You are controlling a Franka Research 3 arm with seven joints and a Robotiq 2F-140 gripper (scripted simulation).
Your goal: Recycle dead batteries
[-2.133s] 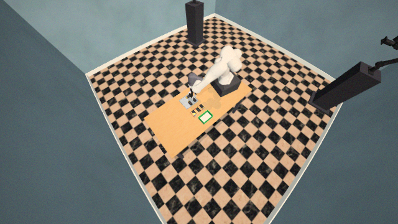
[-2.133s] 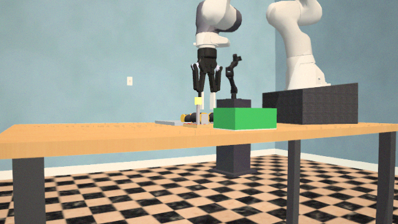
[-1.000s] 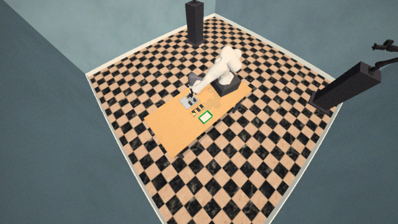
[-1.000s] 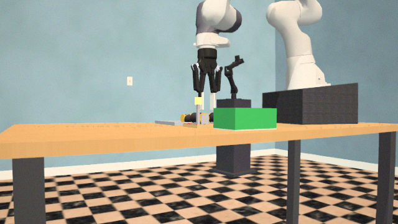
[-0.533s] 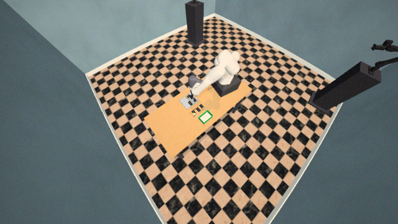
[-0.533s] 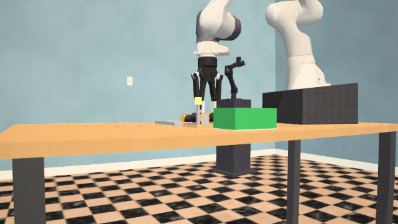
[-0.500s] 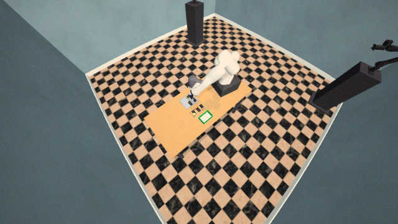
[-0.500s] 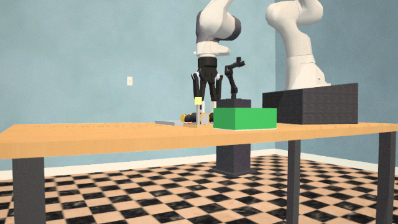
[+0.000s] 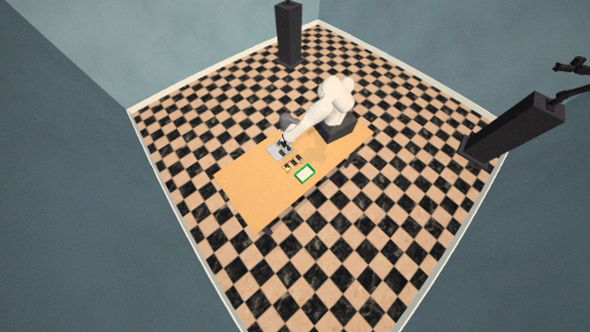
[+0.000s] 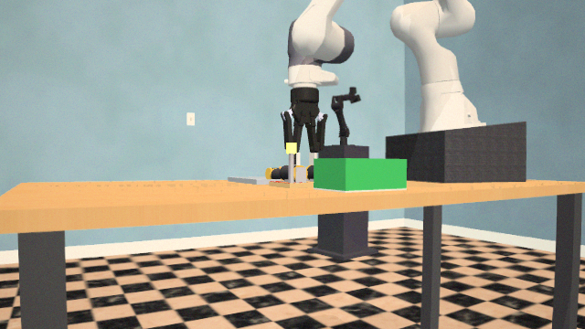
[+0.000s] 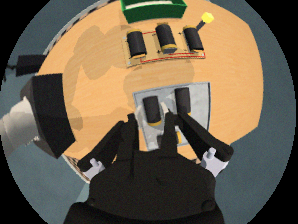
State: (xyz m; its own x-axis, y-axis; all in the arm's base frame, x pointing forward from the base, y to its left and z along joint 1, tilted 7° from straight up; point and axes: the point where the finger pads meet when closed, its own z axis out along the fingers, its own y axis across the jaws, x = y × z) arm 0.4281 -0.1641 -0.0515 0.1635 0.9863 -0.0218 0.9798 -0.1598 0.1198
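Now: hand 10 cm short of the green recycling box, 28 cm to the right of it and 3 cm above it.
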